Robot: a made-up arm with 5 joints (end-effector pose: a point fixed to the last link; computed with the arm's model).
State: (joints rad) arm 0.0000 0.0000 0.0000 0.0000 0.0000
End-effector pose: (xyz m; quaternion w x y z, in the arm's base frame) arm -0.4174 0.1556 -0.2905 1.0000 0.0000 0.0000 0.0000
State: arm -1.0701 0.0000 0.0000 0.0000 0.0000
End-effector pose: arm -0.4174 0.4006 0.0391 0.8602 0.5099 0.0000 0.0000
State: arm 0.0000 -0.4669 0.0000 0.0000 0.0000
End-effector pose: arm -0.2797 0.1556 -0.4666 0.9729 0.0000 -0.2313 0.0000
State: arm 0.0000 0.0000 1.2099 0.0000 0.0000
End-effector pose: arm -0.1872 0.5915 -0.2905 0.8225 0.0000 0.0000 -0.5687
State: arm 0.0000 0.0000 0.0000 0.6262 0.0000
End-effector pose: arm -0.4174 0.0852 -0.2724 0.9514 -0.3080 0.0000 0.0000
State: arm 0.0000 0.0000 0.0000 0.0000 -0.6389
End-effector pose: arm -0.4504 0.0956 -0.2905 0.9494 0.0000 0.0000 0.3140
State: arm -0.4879 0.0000 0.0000 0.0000 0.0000
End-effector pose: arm -0.4174 0.3116 -0.1742 0.9704 0.2415 0.0000 0.0000
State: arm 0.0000 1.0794 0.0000 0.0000 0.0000
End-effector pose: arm -0.3631 0.1556 0.2031 0.8579 0.0000 0.5139 0.0000
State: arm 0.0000 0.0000 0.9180 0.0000 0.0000
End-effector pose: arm -0.2894 0.5176 -0.2905 0.8965 0.0000 0.0000 -0.4431
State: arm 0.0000 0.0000 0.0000 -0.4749 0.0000
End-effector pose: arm -0.4174 0.2086 -0.2742 0.9719 0.2352 0.0000 0.0000
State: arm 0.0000 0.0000 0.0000 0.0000 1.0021
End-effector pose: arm -0.3158 0.1811 -0.2905 0.8771 0.0000 0.0000 -0.4803
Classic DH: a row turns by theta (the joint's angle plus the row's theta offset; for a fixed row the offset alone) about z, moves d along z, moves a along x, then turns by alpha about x. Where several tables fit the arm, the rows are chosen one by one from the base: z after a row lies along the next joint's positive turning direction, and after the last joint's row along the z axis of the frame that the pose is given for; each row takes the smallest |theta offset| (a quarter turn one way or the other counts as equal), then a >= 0, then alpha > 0; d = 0 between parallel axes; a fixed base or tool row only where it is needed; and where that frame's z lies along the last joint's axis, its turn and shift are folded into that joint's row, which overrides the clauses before.
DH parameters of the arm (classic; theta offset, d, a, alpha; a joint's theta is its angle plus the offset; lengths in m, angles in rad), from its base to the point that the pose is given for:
base (fixed): -1.5708 0.081 0 1.5708
joint 1: -1.5708 -0.0218 0.17 1.5708
joint 2: 1.5708 0.2071 0.0089 1.5708
joint 3: -1.5708 0.0838 0.0587 -1.5708
joint 4: 0 0.3562 0.0728 1.5708
joint 5: -0.7471 0 -0.109 3.1416
tool (fixed): 0.8237 -0.1177 0 0

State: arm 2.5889 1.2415 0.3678 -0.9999 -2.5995
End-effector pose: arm -0.3709 -0.2040 -0.1108 0.6352 -0.4346 0.5488 0.3263
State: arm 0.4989 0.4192 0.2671 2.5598 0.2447
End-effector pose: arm -0.3799 0.1614 0.0059 0.0258 -0.9890 0.0978 0.1075
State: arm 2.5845 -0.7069 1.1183 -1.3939 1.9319
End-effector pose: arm 0.0536 -0.5597 0.1110 0.8199 0.1089 -0.4326 -0.3589
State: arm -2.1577 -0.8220 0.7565 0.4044 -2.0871
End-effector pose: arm -0.2122 0.3461 0.6471 0.6082 0.5656 -0.5376 0.1453
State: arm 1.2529 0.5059 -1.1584 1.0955 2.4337
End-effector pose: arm 0.0594 -0.2799 0.0954 0.6324 -0.4756 -0.5646 -0.2347
